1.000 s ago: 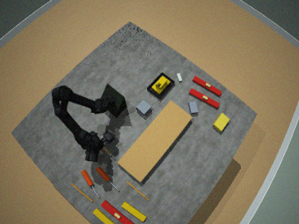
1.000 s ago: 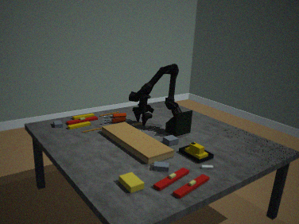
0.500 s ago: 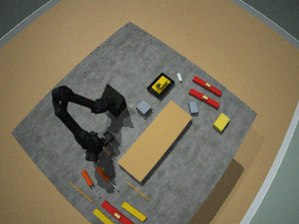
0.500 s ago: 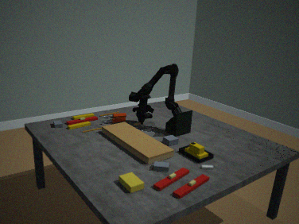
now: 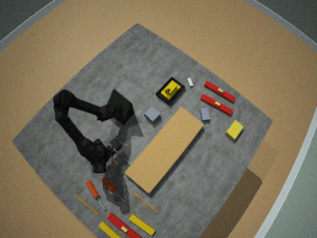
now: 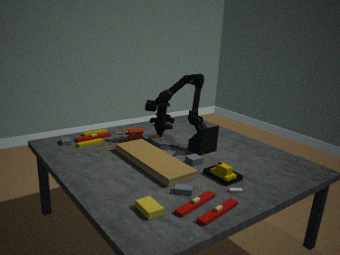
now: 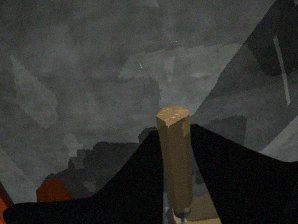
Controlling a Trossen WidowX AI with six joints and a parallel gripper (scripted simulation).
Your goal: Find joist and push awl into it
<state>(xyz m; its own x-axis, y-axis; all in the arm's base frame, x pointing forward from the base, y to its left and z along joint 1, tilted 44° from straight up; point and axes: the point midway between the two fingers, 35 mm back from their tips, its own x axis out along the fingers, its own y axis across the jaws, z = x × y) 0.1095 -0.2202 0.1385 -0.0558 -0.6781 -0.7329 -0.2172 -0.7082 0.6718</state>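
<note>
Right now my gripper tip is 60 mm short of the awl and 10 mm to the left of it. Also, from my gripper tip: black tray: 80 mm ahead, 550 mm to the left, 20 mm below; small white piece: 150 mm ahead, 690 mm to the left, 30 mm below; yellow stud finder: 70 mm ahead, 540 mm to the left, 10 mm above.
</note>
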